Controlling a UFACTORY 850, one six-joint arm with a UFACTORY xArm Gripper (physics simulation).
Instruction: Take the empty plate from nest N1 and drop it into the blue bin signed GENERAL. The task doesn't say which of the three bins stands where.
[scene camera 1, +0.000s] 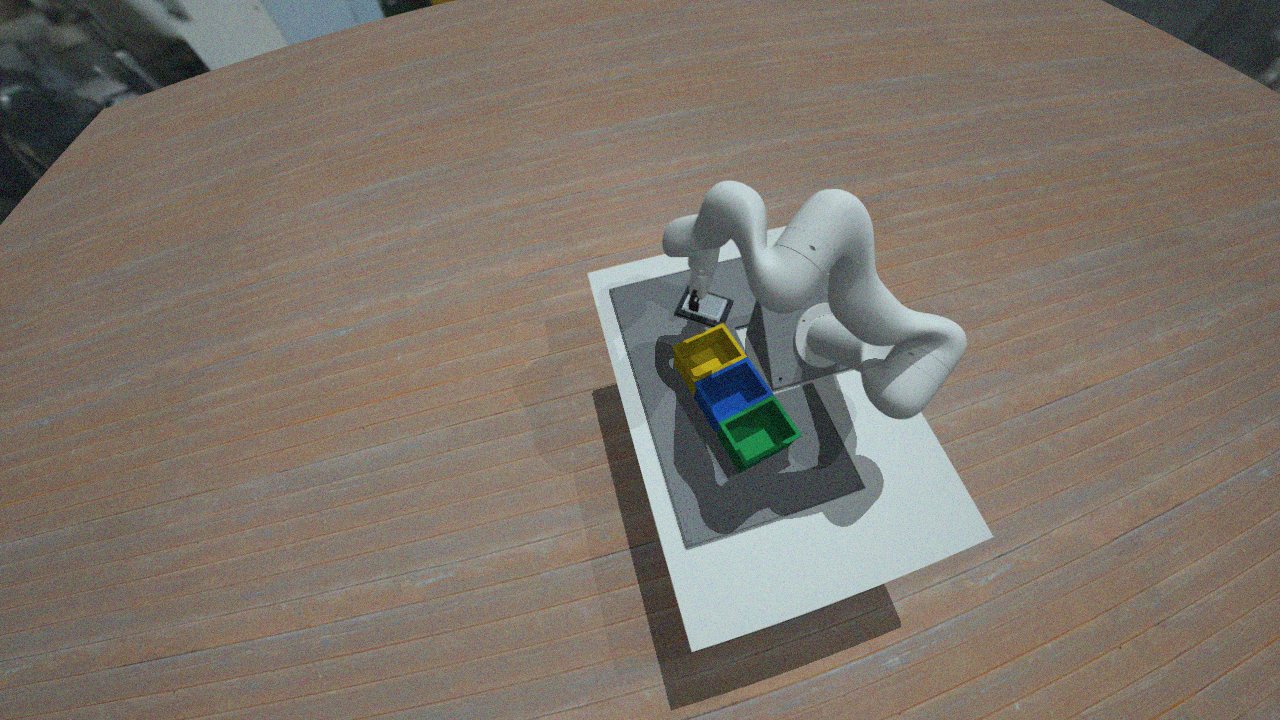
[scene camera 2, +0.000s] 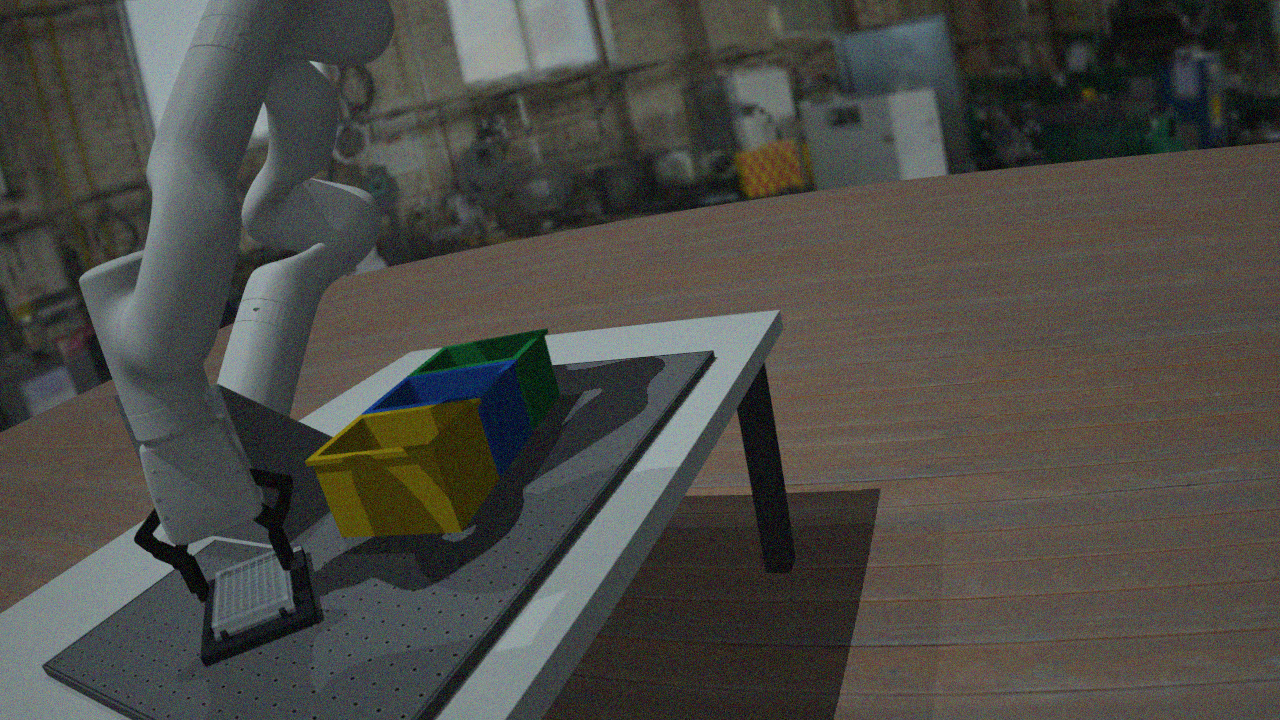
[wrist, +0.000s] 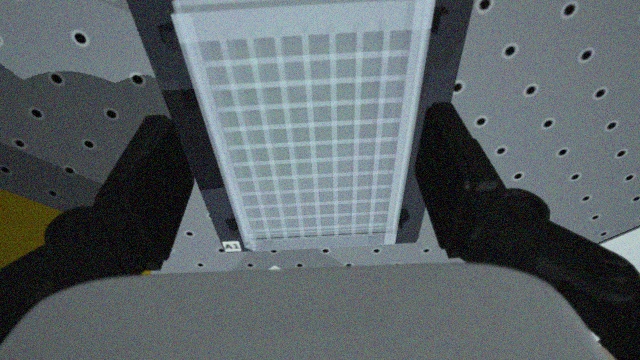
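A pale gridded plate (scene camera 1: 713, 307) (scene camera 2: 253, 592) (wrist: 310, 145) sits in a black nest (scene camera 2: 261, 637) (wrist: 170, 65). A small A1 tag (wrist: 231, 246) marks one nest corner; no N1 sign is legible. My gripper (scene camera 2: 243, 580) (wrist: 301, 143) is open with nothing held. Its black fingers are low, one on each side of the plate, over the nest's long sides; I cannot tell whether they touch anything. The blue bin (scene camera 1: 733, 394) (scene camera 2: 508, 420) stands between the other two bins. Its GENERAL sign does not show.
The yellow bin (scene camera 1: 708, 353) (scene camera 2: 402, 492) stands nearest the nest, and the green bin (scene camera 1: 760, 434) (scene camera 2: 541, 380) is farthest. The three form a close row on the perforated grey board (scene camera 2: 402, 617) (wrist: 545, 65). The arm's base (scene camera 1: 827, 344) stands beside the row on the white table (scene camera 1: 805, 573).
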